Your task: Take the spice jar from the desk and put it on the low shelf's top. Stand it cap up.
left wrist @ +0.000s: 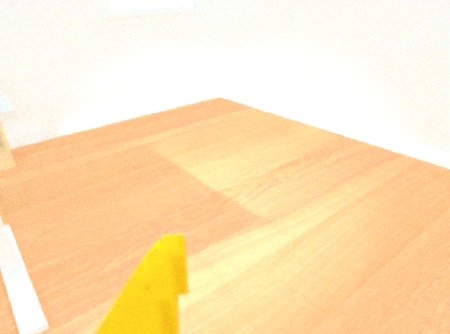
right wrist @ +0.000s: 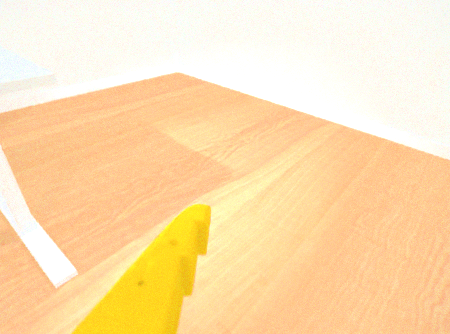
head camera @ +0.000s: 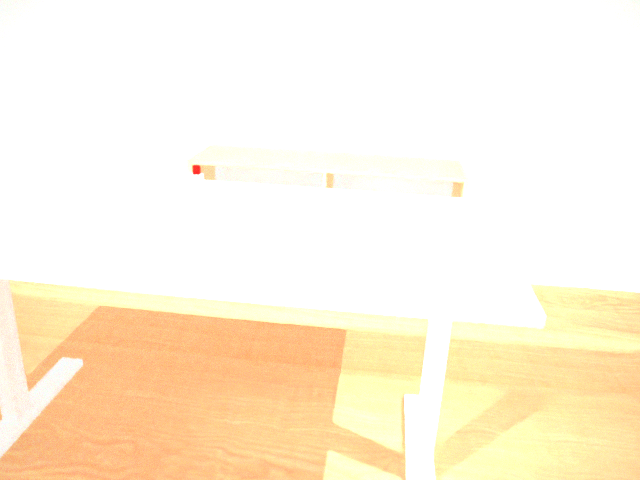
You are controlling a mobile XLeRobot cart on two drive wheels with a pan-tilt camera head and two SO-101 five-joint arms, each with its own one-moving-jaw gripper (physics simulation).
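Frame: origin at the left arm's base, x ahead, y left, z up, level; centimetres.
Seen in the pictures: left hand at its tool point: (left wrist: pixel 185 255); right hand at its tool point: (right wrist: pixel 209 223).
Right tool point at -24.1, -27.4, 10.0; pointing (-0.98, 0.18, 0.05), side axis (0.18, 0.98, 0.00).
Offsets run from my right tool point to a thing's top centre, as dx, dy, dz. "spot": to the spot under its first point. Level surfaces: height alone.
The low shelf @(dz -26.5) (head camera: pixel 330 161) is a long pale board on wooden uprights, seen beyond the washed-out white desk @(dz -15.5) (head camera: pixel 258 248); its lower part is hidden. A small red block-like thing @(-58.3, -141.4, -8.9) (head camera: pixel 195 169) shows just in front of the shelf's left end in the head view; it may be the spice jar's cap, but the glare hides any body below it. My left gripper (left wrist: pixel 177 244) shows one yellow jaw and is fully open and empty. My right gripper (right wrist: pixel 204 214) also shows one notched jaw, fully open and empty. Both are over the floor, apart from the desk and shelf.
White desk legs stand on long feet (left wrist: pixel 25 300) (right wrist: pixel 47 257). The desk's right front corner @(spot: -66.8, -34.0, -15.5) (head camera: pixel 535 315) juts out over the wooden floor @(dz -87.5) (head camera: pixel 206 403). A pale slab edge (right wrist: pixel 22 70) shows at upper left in the right wrist view. White walls meet behind the floor.
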